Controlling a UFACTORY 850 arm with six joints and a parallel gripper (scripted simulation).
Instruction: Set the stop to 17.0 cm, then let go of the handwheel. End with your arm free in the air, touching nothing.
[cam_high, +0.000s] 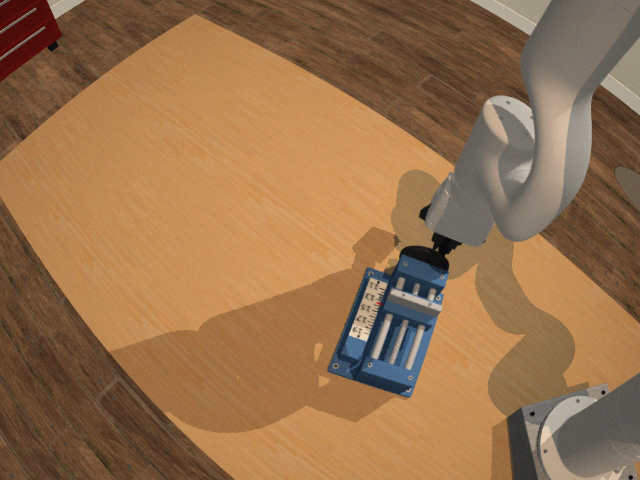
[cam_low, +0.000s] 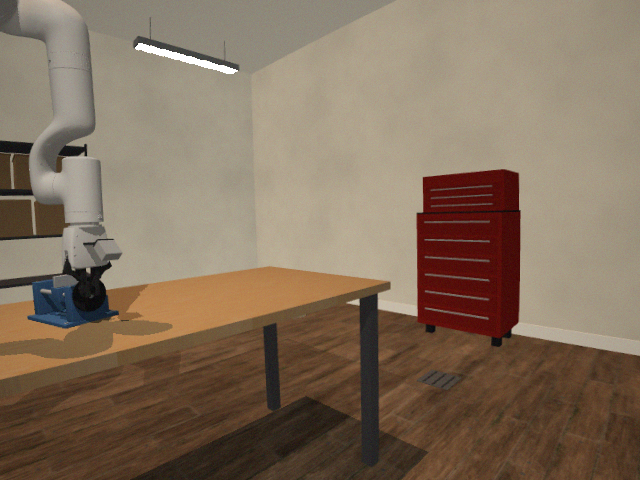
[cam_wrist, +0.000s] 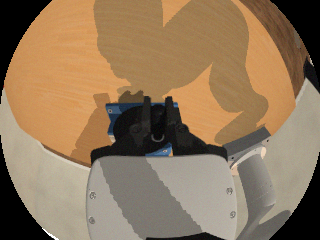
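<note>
My gripper is now 10 mm past the black handwheel, 20 mm to the right of it and 10 mm above it. Round my hand: grey stop bar 30 mm behind, 130 mm to the left, 10 mm below.
</note>
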